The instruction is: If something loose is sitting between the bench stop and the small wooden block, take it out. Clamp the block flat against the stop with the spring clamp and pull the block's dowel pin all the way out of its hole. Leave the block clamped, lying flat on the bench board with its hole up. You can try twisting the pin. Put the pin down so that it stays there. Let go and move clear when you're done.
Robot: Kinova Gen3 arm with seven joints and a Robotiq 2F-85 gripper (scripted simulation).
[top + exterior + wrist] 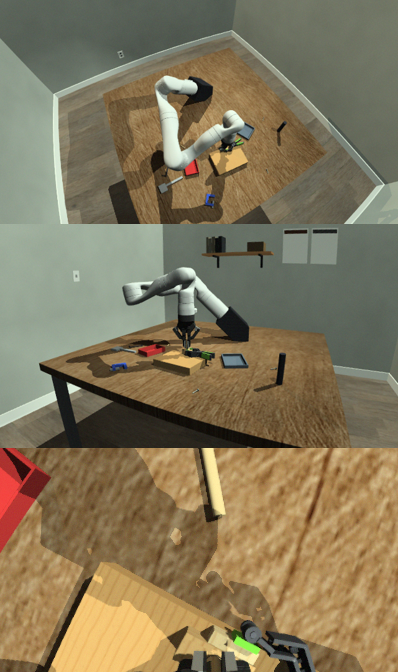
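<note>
Right now my hand is 20 mm above the dowel pin. Round my hand: thin pale stick 120 mm behind, 50 mm to the right, 80 mm below; small wooden block 40 mm below; tan bench board 60 mm ahead, 60 mm below.
</note>
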